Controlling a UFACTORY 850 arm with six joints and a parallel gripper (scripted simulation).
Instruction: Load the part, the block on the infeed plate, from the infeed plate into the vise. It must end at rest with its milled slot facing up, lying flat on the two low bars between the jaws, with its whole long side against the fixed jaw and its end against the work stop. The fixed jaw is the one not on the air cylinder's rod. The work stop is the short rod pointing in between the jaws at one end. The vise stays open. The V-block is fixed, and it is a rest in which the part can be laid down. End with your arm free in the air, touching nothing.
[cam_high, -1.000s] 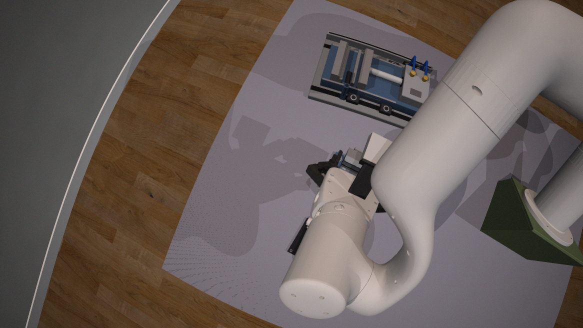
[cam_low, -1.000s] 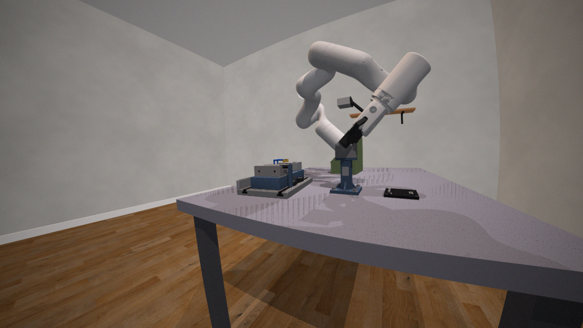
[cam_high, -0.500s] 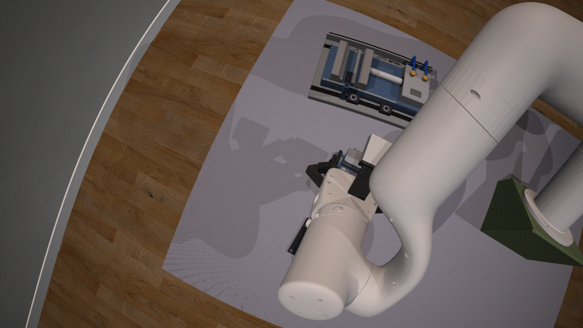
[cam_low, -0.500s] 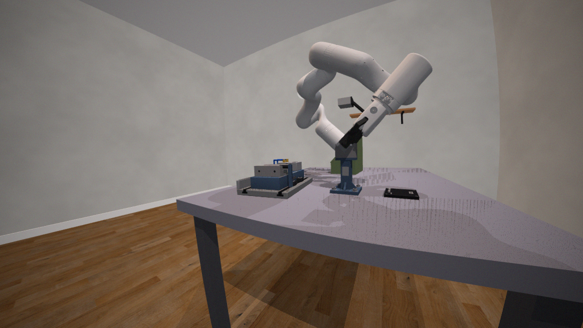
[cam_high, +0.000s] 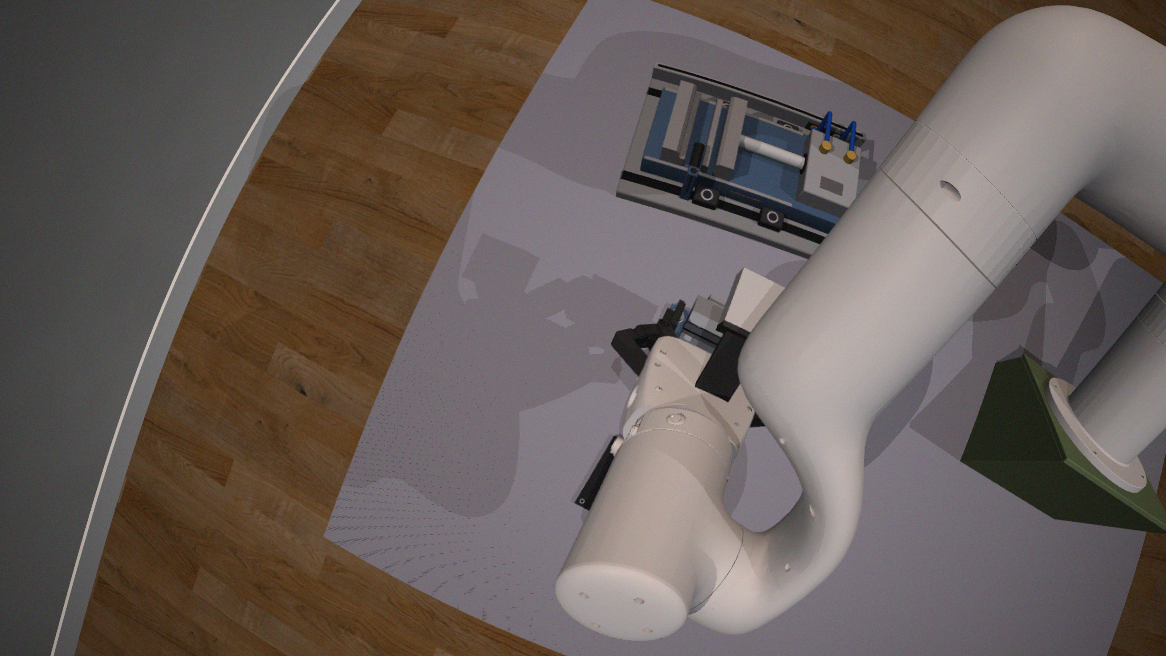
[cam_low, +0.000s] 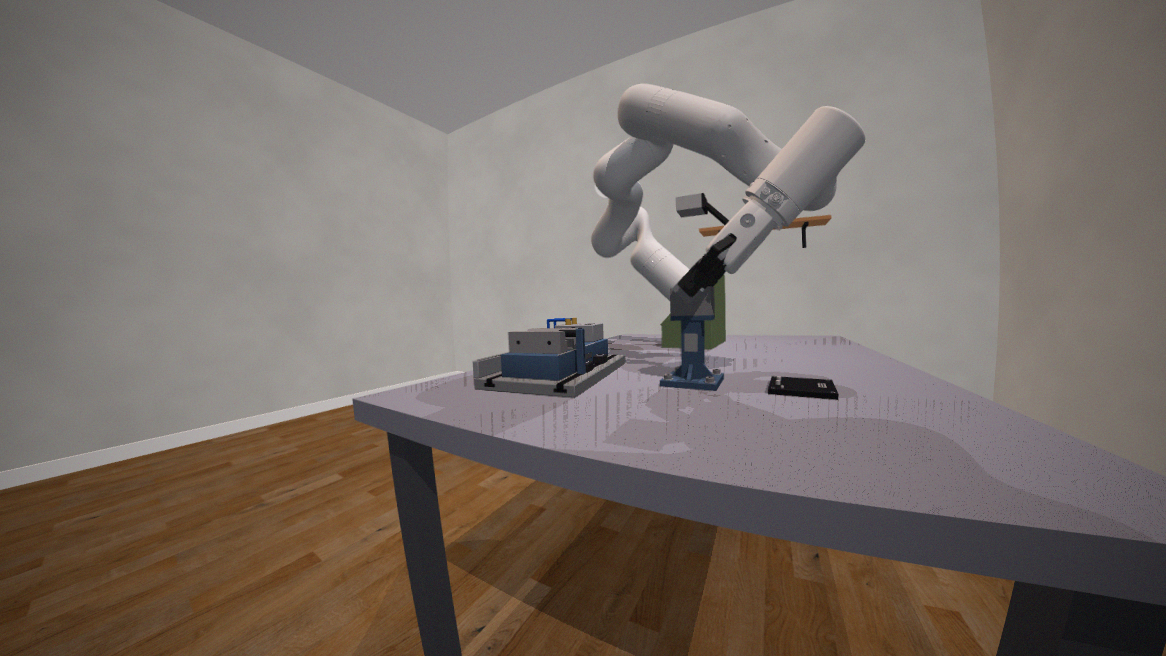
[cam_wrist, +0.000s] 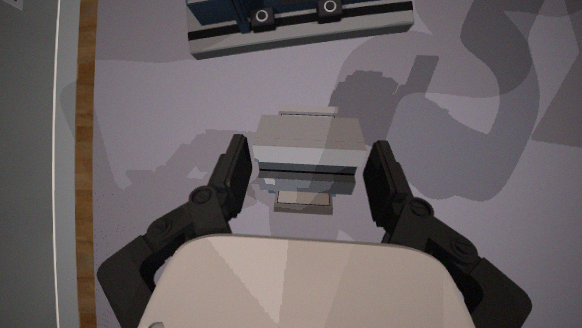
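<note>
Now: the part right at my hand. From my hand the other things lie so: moving jaw: 26 cm to the right, 9 cm below, 4 cm ahead; then work stop: 21 cm to the right, 7 cm below, 7 cm ahead; then black infeed plate: 16 cm to the left, 16 cm below, 2 cm ahead.
</note>
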